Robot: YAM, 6 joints.
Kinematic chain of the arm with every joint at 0, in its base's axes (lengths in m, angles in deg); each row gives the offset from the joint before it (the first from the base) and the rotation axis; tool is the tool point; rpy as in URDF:
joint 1: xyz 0 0 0.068 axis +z
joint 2: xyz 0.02 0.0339 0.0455 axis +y
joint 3: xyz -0.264 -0.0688 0 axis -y
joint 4: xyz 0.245 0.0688 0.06 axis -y
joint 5: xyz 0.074 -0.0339 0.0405 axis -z
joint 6: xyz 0.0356 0 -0.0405 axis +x
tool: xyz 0 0 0 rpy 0 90 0
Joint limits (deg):
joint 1: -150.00..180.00
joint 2: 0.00..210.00
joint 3: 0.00..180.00
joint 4: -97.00..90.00
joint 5: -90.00..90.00
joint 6: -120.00..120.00
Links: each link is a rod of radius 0.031 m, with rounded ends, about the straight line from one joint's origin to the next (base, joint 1, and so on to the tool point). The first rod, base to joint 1, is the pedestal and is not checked.
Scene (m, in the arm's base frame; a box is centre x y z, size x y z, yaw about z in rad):
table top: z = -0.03
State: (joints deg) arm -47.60 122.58 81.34 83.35 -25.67 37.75
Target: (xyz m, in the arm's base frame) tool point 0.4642 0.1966 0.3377
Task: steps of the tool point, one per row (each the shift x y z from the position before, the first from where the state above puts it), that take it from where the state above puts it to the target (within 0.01 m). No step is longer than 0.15 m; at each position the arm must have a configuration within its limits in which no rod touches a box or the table.
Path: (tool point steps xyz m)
1: 0.0774 0.0817 0.0093
2: 0.0562 0.0999 0.0092
3: 0.0306 0.1124 0.0095
4: 0.0023 0.1184 0.0094
5: -0.0270 0.1169 0.0096

